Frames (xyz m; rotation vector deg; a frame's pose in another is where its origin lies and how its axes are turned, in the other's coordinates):
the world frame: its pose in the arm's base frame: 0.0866 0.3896 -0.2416 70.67 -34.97 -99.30
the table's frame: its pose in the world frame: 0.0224 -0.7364 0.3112 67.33 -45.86 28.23
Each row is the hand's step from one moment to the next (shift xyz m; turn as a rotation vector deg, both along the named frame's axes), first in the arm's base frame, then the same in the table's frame.
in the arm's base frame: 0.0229 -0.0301 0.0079 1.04 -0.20 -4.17
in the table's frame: -0.0005 -0.0140 -0.0360 -0.46 -3.96 1.63
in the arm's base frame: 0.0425 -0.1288 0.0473 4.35 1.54 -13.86
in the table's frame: 0.0411 -0.0280 -0.1347 -3.59 -12.59 6.49
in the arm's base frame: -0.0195 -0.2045 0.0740 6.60 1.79 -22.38
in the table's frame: 0.1346 -0.0135 -0.1714 -5.03 -20.45 10.20
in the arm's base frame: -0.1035 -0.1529 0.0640 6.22 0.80 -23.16
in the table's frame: 0.1709 0.0299 -0.0900 -4.09 -21.36 10.13
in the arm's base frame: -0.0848 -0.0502 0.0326 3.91 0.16 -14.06
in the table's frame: 0.0958 0.0382 -0.0114 -2.39 -13.15 5.86
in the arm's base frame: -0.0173 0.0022 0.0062 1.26 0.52 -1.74
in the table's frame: 0.0121 0.0124 0.0065 -1.22 -1.71 0.70
